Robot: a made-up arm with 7 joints. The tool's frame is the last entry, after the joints. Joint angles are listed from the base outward.
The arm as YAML. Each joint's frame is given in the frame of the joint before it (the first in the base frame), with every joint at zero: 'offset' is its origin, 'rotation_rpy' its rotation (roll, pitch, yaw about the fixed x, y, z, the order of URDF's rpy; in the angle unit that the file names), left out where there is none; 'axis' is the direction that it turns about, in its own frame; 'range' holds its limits. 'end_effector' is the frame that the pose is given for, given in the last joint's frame.
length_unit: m
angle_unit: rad
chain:
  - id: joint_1
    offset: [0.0, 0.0, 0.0]
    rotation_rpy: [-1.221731, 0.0, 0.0]
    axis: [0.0, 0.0, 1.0]
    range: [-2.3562, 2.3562]
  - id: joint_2
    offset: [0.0, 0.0, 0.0]
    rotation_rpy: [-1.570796, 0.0, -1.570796]
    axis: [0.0, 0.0, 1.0]
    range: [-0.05, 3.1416]
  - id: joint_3
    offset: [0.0, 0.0, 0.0]
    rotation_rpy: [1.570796, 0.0, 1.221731]
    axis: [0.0, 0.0, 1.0]
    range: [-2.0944, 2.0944]
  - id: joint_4
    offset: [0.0, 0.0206, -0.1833]
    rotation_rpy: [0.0, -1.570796, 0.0]
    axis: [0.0, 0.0, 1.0]
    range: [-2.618, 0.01]
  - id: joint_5
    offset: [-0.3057, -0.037, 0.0]
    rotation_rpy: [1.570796, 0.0, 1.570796]
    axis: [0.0, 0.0, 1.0]
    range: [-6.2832, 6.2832]
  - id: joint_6
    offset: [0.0, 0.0, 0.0]
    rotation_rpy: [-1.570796, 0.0, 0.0]
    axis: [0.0, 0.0, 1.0]
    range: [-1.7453, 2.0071]
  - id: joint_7
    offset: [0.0, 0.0, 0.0]
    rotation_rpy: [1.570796, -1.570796, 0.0]
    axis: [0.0, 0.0, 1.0]
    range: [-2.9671, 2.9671]
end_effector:
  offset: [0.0, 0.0, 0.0]
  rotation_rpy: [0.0, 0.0, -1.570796]
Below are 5 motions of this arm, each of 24 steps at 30 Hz.
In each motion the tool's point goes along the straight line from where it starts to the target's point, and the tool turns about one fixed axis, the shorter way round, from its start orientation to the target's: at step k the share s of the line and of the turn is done. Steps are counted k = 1, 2, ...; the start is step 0. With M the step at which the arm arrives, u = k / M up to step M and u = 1 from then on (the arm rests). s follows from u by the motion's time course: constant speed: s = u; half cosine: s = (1 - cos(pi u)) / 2; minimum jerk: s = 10 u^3 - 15 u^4 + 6 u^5.
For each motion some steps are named. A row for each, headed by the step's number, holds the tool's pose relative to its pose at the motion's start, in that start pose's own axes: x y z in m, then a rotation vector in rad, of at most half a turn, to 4 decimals.
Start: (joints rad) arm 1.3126 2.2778 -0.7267 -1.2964 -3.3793 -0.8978 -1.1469
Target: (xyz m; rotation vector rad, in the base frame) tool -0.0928 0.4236 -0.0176 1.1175 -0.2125 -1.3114
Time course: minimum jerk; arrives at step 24
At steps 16, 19, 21, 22, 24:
16: -0.0720 0.0516 0.0119 -0.1603 -0.5866 -0.3256
19: -0.0852 0.0611 0.0141 -0.1898 -0.6945 -0.3855
21: -0.0897 0.0643 0.0148 -0.1996 -0.7305 -0.4055
22: -0.0907 0.0650 0.0150 -0.2019 -0.7387 -0.4100
24: -0.0911 0.0653 0.0150 -0.2029 -0.7424 -0.4121

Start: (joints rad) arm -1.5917 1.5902 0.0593 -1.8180 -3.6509 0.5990 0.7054
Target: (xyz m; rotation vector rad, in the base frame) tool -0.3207 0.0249 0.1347 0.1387 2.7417 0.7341
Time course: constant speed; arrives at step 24
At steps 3, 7, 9, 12, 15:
3: -0.0412 -0.0278 0.0109 0.0119 -0.1030 -0.2515
7: -0.0962 -0.0649 0.0255 0.0278 -0.2403 -0.5869
9: -0.1236 -0.0834 0.0328 0.0358 -0.3090 -0.7546
12: -0.1648 -0.1112 0.0437 0.0477 -0.4120 -1.0061
15: -0.2060 -0.1391 0.0546 0.0597 -0.5150 -1.2577

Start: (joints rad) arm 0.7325 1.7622 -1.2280 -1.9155 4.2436 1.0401 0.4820
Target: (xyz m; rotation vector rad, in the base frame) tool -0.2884 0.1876 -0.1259 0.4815 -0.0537 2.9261
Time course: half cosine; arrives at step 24
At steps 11, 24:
11: 0.0179 0.0141 0.0891 -0.2257 -0.4333 -0.1917
24: 0.0413 0.0325 0.2050 -0.5191 -0.9967 -0.4410

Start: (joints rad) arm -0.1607 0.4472 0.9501 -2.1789 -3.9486 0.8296 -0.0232
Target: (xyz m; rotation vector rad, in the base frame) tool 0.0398 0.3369 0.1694 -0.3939 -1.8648 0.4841
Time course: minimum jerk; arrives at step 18
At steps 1, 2, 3, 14, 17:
1: 0.0002 -0.0002 0.0001 0.0015 -0.0001 -0.0011
2: 0.0015 -0.0015 0.0006 0.0110 -0.0007 -0.0077
3: 0.0045 -0.0046 0.0019 0.0339 -0.0021 -0.0238
14: 0.1184 -0.1191 0.0502 0.8820 -0.0541 -0.6182
17: 0.1280 -0.1287 0.0543 0.9535 -0.0585 -0.6683

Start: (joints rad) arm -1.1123 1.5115 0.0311 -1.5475 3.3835 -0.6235 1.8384
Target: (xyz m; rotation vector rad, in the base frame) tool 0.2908 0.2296 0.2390 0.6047 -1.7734 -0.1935
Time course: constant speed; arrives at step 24
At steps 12, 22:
12: -0.0016 -0.0773 -0.0140 -0.2888 -0.0158 0.8464
22: -0.0028 -0.1418 -0.0257 -0.5295 -0.0291 1.5518

